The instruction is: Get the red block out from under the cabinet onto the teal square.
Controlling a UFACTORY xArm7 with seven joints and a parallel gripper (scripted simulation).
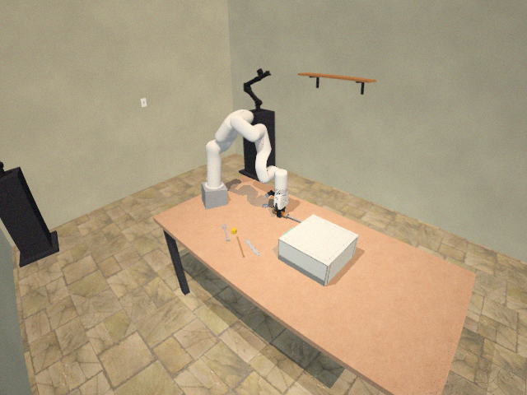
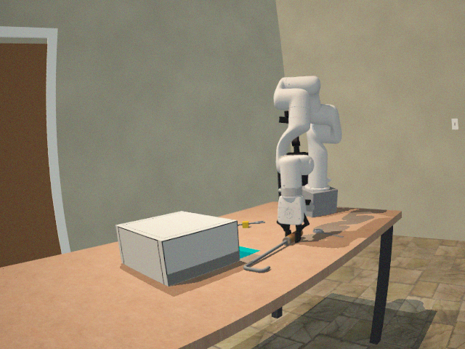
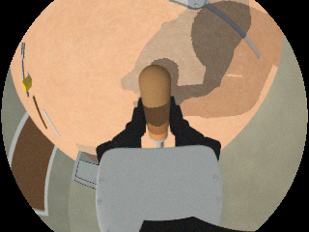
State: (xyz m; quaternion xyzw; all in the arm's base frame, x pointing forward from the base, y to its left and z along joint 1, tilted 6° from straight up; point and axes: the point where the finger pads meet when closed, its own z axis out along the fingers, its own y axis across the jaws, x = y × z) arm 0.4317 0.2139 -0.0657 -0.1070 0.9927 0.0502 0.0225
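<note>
Right now my hand is 5 cm past the yellow cube, 32 cm to the left of it and 1 cm above it. Also, from my hand: teal square 20 cm ahead, 7 cm to the right, 2 cm below; spoon 15 cm behind, 3 cm to the left, 2 cm below; long tool 12 cm ahead, 6 cm to the left, 1 cm below.
</note>
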